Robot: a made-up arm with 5 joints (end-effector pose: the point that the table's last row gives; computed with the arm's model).
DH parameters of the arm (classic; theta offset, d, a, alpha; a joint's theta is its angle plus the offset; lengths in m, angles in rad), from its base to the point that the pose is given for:
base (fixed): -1.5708 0.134 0 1.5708
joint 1: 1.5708 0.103 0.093 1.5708
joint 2: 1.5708 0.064 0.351 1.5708
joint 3: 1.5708 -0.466 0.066 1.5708
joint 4: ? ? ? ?
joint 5: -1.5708 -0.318 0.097 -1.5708
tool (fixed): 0 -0.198 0 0
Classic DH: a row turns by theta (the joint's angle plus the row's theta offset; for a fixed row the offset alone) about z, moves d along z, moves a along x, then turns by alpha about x.
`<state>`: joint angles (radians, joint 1 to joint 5).
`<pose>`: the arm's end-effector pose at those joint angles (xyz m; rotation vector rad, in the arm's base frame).
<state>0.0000 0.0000 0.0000 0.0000 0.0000</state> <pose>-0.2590 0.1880 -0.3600 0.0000 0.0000 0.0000</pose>
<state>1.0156 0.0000 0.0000 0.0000 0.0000</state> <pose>-0.2590 -0.3207 -0.2862 -1.0156 0.0000 0.0000</pose>
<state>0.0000 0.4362 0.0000 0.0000 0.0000</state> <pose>0.0036 0.1880 -0.3709 0.0000 -0.4362 0.0000</pose>
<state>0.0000 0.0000 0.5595 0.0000 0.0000</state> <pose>-0.4225 0.2531 -0.3600 0.0000 0.0000 0.5595</pose>
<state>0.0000 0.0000 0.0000 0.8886 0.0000</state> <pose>-0.2590 -0.0234 -0.5621 -0.8886 0.0000 0.0000</pose>
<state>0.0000 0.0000 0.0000 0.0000 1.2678</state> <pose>-0.1381 0.1880 -0.1285 0.0000 -1.2678 0.0000</pose>
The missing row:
joint 4: 1.5708 -0.098 0.077 1.5708
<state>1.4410 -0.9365 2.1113 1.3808 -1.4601</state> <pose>-0.8937 -0.1723 0.2281 -2.2357 1.3819 0.9216</pose>
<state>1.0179 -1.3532 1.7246 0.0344 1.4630</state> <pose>-0.5609 0.6652 0.3115 0.6889 0.0466 0.2883</pose>
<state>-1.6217 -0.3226 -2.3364 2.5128 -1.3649</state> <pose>-0.8225 0.2927 0.3878 1.4616 -2.0993 -0.5121</pose>
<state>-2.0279 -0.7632 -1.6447 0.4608 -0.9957</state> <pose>-0.7233 0.2900 0.2085 0.5857 2.6136 0.3876</pose>
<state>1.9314 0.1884 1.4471 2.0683 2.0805</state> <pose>-0.2670 -0.8258 0.2755 -0.6225 -0.6904 -2.3885</pose>
